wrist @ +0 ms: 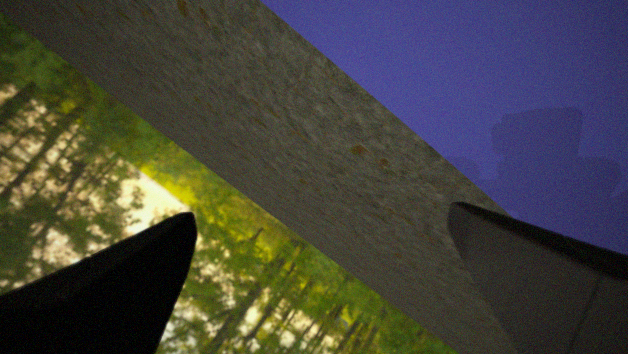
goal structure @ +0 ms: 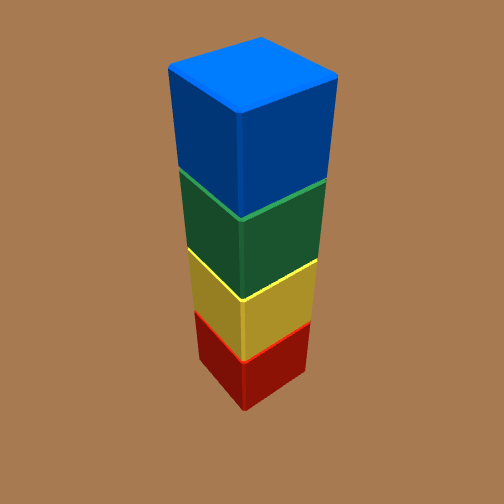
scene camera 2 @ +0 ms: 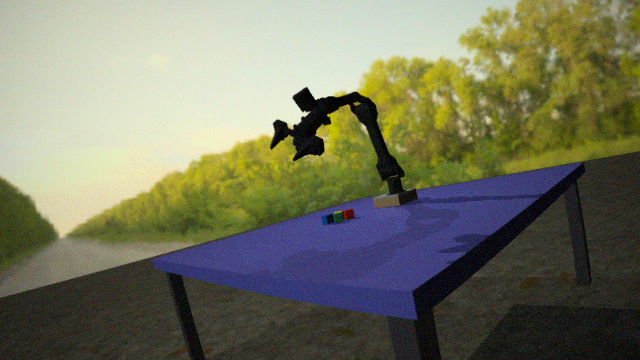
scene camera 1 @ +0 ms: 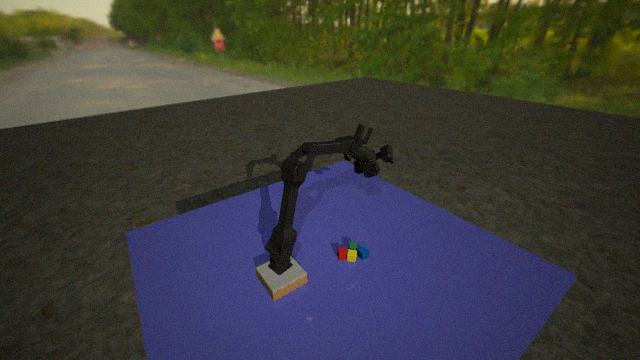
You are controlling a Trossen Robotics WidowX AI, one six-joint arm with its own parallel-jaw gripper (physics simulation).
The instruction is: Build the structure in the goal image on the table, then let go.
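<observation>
Four small cubes lie close together on the blue table. The red cube is at the left of the group in scene camera 1. The yellow cube is beside it, nearest that camera. The green cube is behind the yellow one, and the blue cube is at the right, turned at an angle. Whether they touch is too small to tell. My gripper is open and empty, high above the table and away from the cubes.
The arm's base block stands on the table near the cubes. The table's edge crosses the wrist view, with the ground beyond it. Shadows of the arm fall on the table.
</observation>
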